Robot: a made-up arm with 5 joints. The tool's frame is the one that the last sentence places.
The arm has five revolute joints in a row. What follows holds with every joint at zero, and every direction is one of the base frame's.
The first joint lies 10 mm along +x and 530 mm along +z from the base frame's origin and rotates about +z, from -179.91 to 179.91 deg.
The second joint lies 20 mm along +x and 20 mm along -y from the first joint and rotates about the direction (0, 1, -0.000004), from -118.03 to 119.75 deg.
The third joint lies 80 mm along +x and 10 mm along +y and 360 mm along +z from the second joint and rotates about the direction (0, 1, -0.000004), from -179.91 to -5.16 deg.
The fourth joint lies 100 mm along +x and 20 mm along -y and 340 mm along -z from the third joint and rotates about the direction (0, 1, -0.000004), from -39.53 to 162.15 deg.
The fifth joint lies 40 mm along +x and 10 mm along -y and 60 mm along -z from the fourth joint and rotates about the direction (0, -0.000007, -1), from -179.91 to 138.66 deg.
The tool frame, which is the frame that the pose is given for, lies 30 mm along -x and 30 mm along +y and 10 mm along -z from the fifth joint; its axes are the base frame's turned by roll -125.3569, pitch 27.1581 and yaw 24.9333 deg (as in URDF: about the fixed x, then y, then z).
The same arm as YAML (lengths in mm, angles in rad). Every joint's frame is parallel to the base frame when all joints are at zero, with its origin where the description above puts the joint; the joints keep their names.
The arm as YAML. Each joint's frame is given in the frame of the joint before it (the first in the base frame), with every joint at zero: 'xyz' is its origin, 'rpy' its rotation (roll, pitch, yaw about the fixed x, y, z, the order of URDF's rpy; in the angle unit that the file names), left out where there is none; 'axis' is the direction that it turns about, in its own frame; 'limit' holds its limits. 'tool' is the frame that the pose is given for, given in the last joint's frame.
units:
  length: mm
  angle: rad
joints:
  - name: joint 1
    type: revolute
    origin:
      xyz: [10.0, 0.0, 530.0]
    axis: [0.0, 0.0, 1.0]
    limit:
      lower: -3.14
      upper: 3.14
  - name: joint 2
    type: revolute
    origin:
      xyz: [20.0, -20.0, 0.0]
    axis: [0.0, 1.0, 0.0]
    limit:
      lower: -2.06
      upper: 2.09
  - name: joint 3
    type: revolute
    origin:
      xyz: [80.0, 10.0, 360.0]
    axis: [0.0, 1.0, 0.0]
    limit:
      lower: -3.14
      upper: -0.0901
  - name: joint 4
    type: revolute
    origin:
      xyz: [100.0, -20.0, -340.0]
    axis: [0.0, 1.0, 0.0]
    limit:
      lower: -0.6899
      upper: 2.8301
  - name: joint 5
    type: revolute
    origin:
      xyz: [40.0, -10.0, -60.0]
    axis: [0.0, 0.0, -1.0]
    limit:
      lower: -3.14
      upper: 2.4201
tool:
  origin:
    xyz: [-30.0, 30.0, -10.0]
    rpy: [-2.1879, 0.474, 0.4352]

